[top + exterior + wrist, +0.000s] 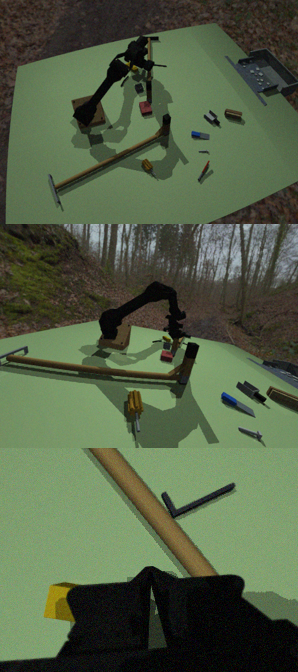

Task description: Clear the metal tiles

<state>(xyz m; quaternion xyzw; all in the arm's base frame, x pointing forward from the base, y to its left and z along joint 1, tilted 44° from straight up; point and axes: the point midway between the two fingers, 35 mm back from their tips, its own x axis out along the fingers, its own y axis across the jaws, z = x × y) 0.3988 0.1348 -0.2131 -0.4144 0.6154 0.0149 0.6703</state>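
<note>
The long wooden scraper is 4 cm ahead of my gripper tip and 5 cm above it. The rest, counted from my gripper tip: black hex key 10 cm ahead, 1 cm below; yellow block 5 cm behind, 4 cm to the left; small grey box 9 cm behind, 16 cm to the right.
</note>
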